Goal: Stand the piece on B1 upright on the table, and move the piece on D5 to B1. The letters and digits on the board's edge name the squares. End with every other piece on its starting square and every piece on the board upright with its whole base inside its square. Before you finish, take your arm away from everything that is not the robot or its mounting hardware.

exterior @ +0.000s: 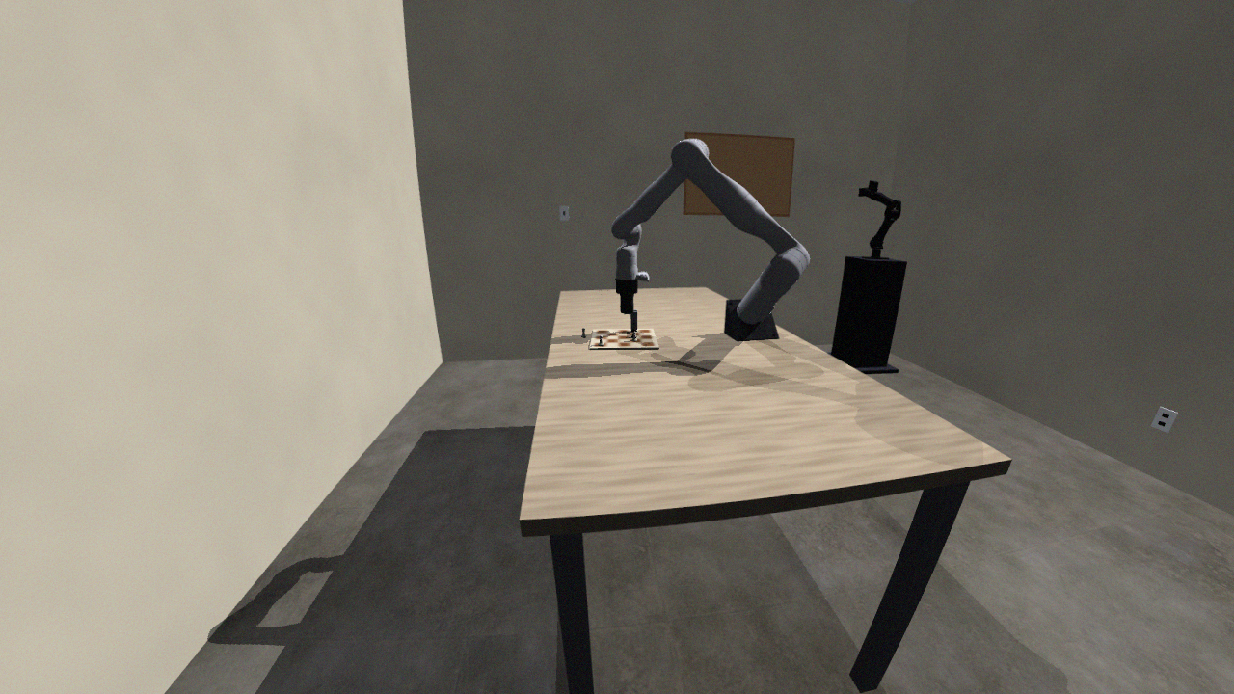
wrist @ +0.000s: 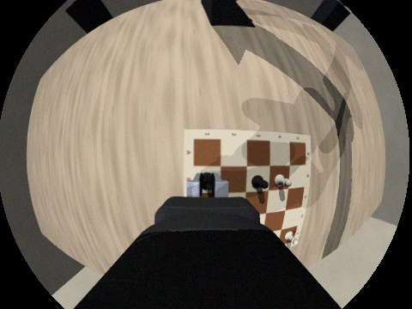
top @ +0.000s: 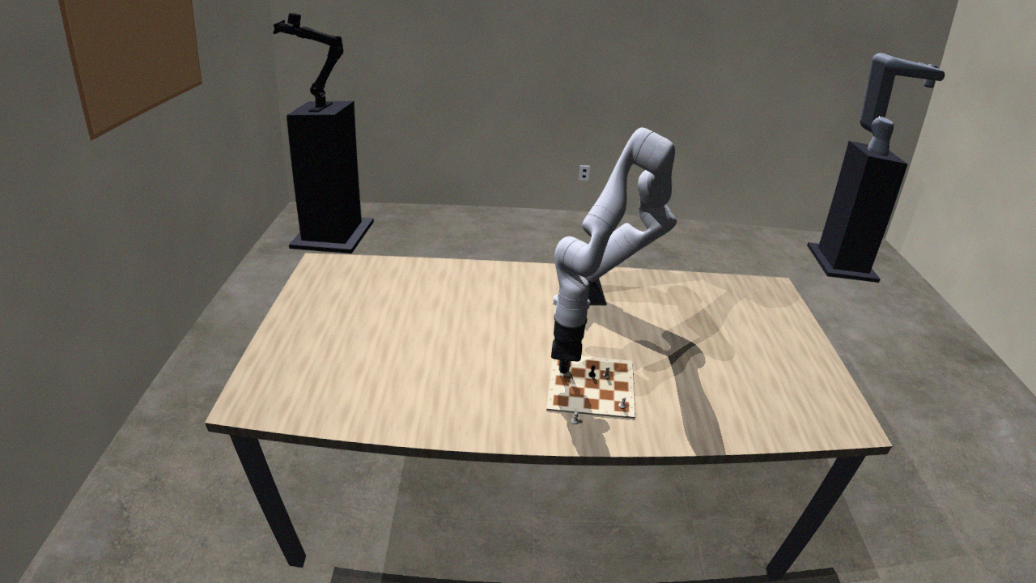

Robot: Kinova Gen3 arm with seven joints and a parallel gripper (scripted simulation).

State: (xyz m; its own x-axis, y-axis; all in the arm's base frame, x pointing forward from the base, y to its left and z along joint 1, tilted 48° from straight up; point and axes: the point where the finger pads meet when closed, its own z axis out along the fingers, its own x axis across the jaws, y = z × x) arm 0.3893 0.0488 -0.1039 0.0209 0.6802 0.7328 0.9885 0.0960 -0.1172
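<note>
Now: the chessboard 40 mm ahead of my hand, 80 mm to the left of it and 30 mm below it.
</note>
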